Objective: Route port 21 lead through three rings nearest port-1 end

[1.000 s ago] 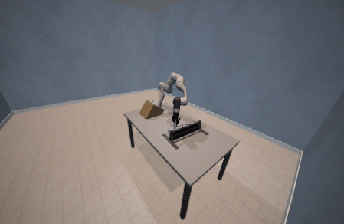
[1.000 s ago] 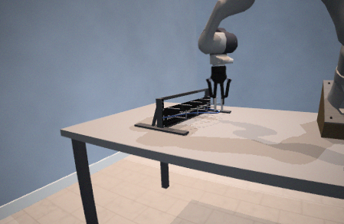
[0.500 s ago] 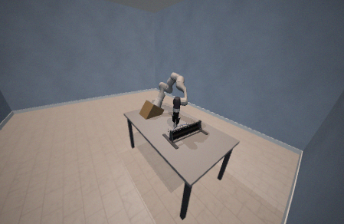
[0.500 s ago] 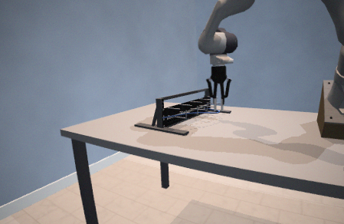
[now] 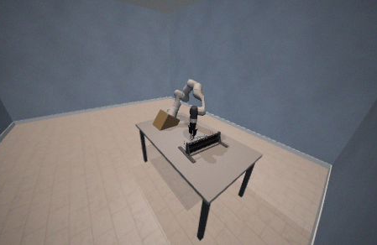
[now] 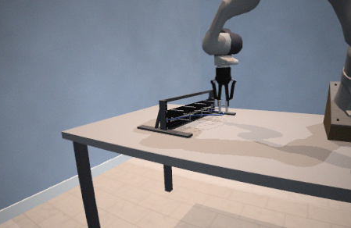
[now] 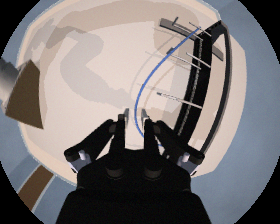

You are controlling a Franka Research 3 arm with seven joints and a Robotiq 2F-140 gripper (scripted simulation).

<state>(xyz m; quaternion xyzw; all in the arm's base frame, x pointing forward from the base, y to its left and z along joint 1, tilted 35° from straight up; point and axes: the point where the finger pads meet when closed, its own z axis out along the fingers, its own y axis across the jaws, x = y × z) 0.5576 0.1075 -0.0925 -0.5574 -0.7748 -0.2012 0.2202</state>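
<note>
My gripper is now 150 mm short of the black rack, 70 mm to the right of it and 10 mm above it.
</note>
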